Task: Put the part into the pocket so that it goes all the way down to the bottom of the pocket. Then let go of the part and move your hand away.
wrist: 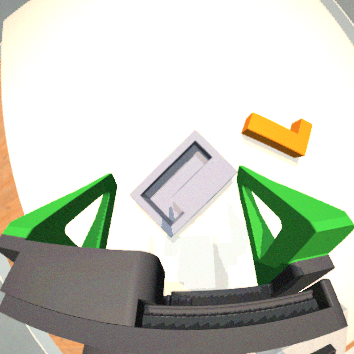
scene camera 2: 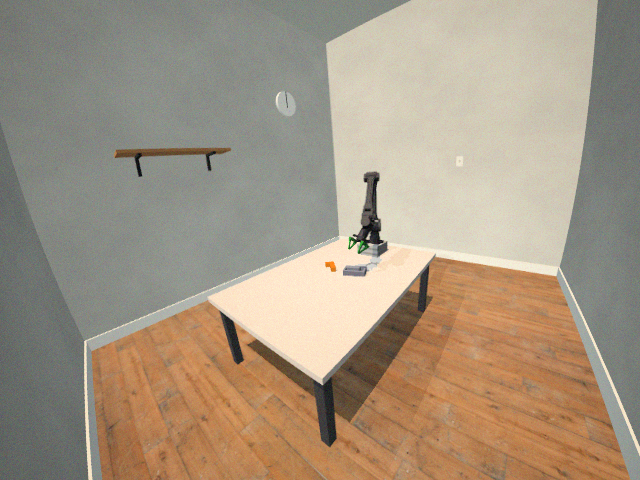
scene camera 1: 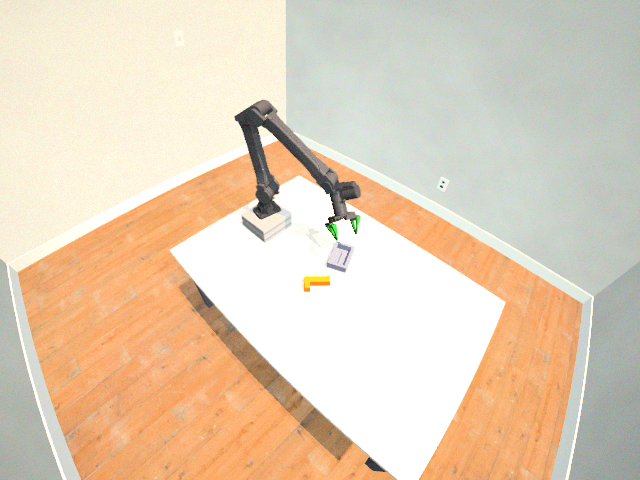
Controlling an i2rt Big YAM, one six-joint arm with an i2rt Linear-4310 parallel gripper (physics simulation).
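Pixels of known places: gripper, fingertip midpoint: (wrist: 173, 175) (scene camera 2: 353, 251) (scene camera 1: 346, 237); arm's base at its link origin: (scene camera 2: 374, 242) (scene camera 1: 267, 210).
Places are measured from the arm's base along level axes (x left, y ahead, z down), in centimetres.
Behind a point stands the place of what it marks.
The part is an orange L-shaped block (scene camera 1: 316, 281) {x -1.7, y 44.9, z 5.4 cm} (scene camera 2: 330, 266) {x -0.2, y 46.4, z 5.8 cm} (wrist: 280, 136) {x -0.9, y 43.6, z 5.2 cm} lying flat on the table, apart from the pocket block. The pocket is an L-shaped recess in a grey-lilac rectangular block (scene camera 1: 337, 267) {x 10.5, y 43.7, z 5.8 cm} (scene camera 2: 354, 273) {x 19.0, y 42.8, z 6.2 cm} (wrist: 210, 186) {x 12.2, y 38.2, z 4.6 cm} that sits on the table; its floor shows and the part is outside it. My gripper (scene camera 1: 346, 236) {x 16.3, y 40.5, z -7.2 cm} (scene camera 2: 354, 247) {x 16.3, y 40.5, z -7.2 cm} (wrist: 173, 175) {x 16.3, y 40.5, z -7.2 cm} has green fingers, is wide open and empty, and hangs above the table near the pocket block. In the wrist view the pocket block shows between the fingertips, and the part shows beyond the right finger.
The arm stands on a layered grey base block (scene camera 1: 265, 227) {x -6.4, y 10.0, z 0.0 cm} (scene camera 2: 381, 250) {x 7.9, y 1.7, z 4.6 cm} at one end of the white table (scene camera 1: 392, 330) {x 10.4, y 79.5, z 8.2 cm} (scene camera 2: 289, 304) {x 18.0, y 89.3, z 8.2 cm}. A wall shelf (scene camera 2: 173, 151) and a round clock (scene camera 2: 285, 103) are on the wall, away from the arm.
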